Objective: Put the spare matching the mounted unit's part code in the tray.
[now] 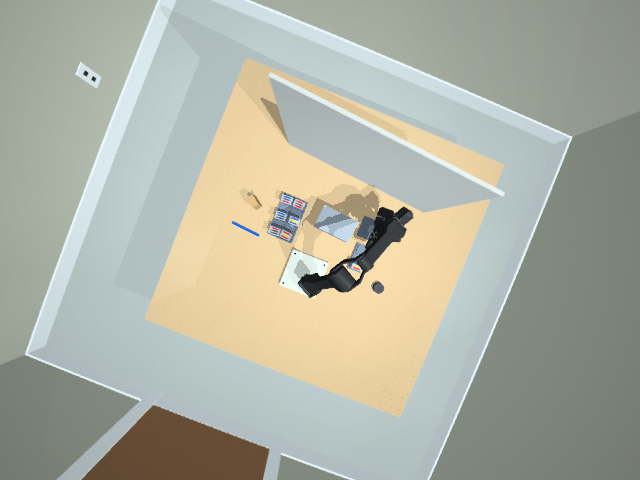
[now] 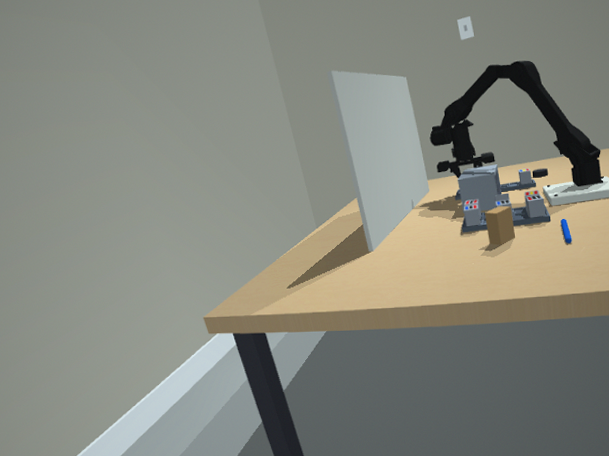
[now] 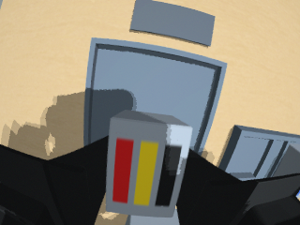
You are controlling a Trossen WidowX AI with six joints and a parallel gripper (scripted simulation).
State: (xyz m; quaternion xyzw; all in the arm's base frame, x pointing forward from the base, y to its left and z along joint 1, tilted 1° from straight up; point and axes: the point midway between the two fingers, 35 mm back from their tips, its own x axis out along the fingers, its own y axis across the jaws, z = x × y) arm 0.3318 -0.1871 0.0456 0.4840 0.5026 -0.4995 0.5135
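My gripper tip is 30 mm below the grey spare. Also, from my gripper tip: grey-blue tray (20 mm below); mounted unit (40 mm behind, 190 mm to the left, 30 mm above); black puck (240 mm behind, 120 mm to the right, 10 mm below).
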